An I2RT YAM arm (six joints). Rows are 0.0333 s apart.
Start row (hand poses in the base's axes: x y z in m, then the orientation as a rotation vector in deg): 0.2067, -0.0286, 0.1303, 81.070, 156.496, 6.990
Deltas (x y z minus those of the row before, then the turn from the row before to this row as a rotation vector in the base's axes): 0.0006, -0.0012, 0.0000, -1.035, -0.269, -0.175; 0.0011, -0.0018, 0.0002, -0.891, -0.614, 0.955; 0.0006, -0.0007, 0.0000, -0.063, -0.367, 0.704; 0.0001, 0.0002, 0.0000, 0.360, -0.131, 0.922; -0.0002, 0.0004, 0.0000, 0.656, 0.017, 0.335; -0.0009, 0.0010, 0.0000, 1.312, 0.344, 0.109; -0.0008, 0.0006, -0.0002, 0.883, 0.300, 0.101; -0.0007, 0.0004, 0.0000, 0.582, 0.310, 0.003; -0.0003, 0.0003, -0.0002, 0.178, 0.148, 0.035; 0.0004, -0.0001, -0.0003, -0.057, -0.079, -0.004; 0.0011, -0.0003, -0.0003, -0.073, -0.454, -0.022; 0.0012, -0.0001, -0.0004, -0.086, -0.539, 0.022
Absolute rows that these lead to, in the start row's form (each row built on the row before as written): 0.2073, -0.0298, 0.1303, 80.924, 155.810, 5.736; 0.2084, -0.0316, 0.1305, 79.145, 155.711, 4.988; 0.2090, -0.0323, 0.1305, 78.027, 155.892, 5.196; 0.2091, -0.0321, 0.1305, 76.820, 156.547, 5.846; 0.2089, -0.0317, 0.1305, 76.538, 156.999, 6.767; 0.2080, -0.0307, 0.1305, 76.858, 157.754, 8.381; 0.2072, -0.0301, 0.1303, 77.063, 158.331, 9.434; 0.2065, -0.0297, 0.1303, 77.334, 158.754, 10.059; 0.2062, -0.0294, 0.1301, 77.395, 158.951, 10.219; 0.2066, -0.0295, 0.1298, 77.351, 158.867, 10.188; 0.2077, -0.0298, 0.1295, 77.153, 158.461, 10.368; 0.2089, -0.0299, 0.1291, 76.853, 158.013, 10.583
